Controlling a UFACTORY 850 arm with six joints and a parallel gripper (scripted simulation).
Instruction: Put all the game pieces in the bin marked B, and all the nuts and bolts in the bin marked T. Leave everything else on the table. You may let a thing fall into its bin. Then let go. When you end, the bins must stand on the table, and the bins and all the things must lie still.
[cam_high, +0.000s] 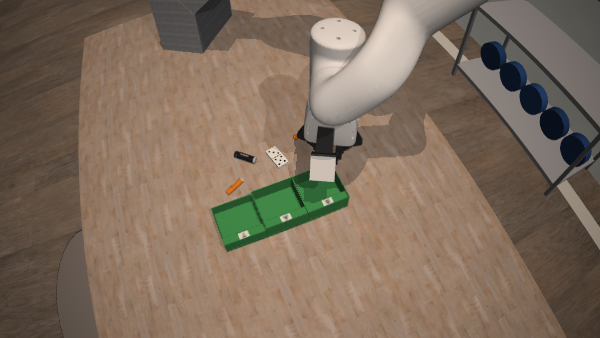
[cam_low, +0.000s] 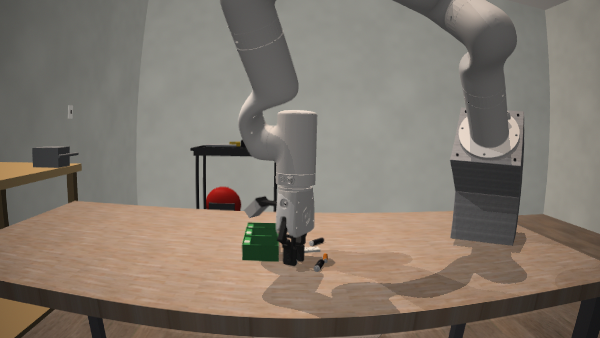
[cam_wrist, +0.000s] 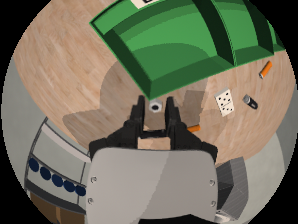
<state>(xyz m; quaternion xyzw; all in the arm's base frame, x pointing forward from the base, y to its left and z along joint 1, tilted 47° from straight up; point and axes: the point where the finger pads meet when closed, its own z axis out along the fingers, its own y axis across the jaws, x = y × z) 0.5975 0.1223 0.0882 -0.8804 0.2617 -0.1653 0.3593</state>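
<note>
Right now the grey nut is 20 mm below my hand. From my hand the other things lie so: orange battery (20 mm ahead, 200 mm to the right, 20 mm below); green three-compartment bin row (90 mm ahead, 130 mm to the right); white domino (30 mm behind, 100 mm to the right, 20 mm below).
</note>
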